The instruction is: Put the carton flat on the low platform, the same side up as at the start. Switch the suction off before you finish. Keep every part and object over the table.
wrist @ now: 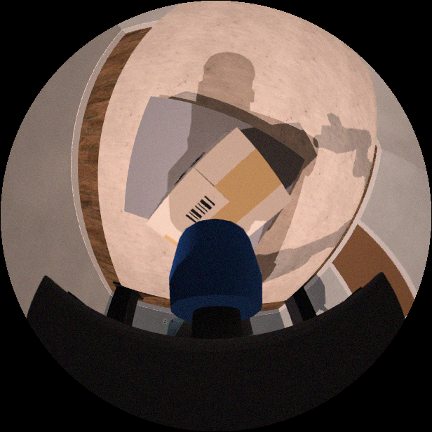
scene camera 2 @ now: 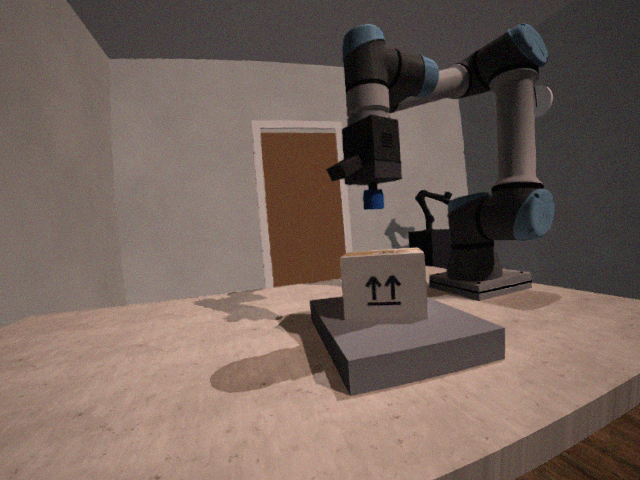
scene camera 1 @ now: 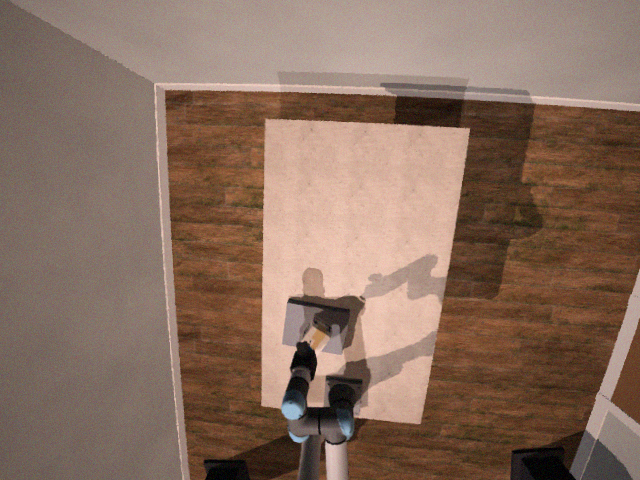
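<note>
The pale carton stands flat on the low grey platform, turned at an angle to the platform's edges in the wrist view. Its two printed arrows point up in scene camera 2, and a tan tape strip and a barcode show on its top. My gripper, a blue suction cup, hangs above the carton with a visible gap between cup and carton top. It is open and holds nothing. In scene camera 1 the cup is hidden under the wrist, and the arm covers the carton's near corner.
The platform rests on the pale table. The arm's base plate stands on the table behind the platform. Dark stands are on the floor beyond the table. Arm shadows fall across the table and platform.
</note>
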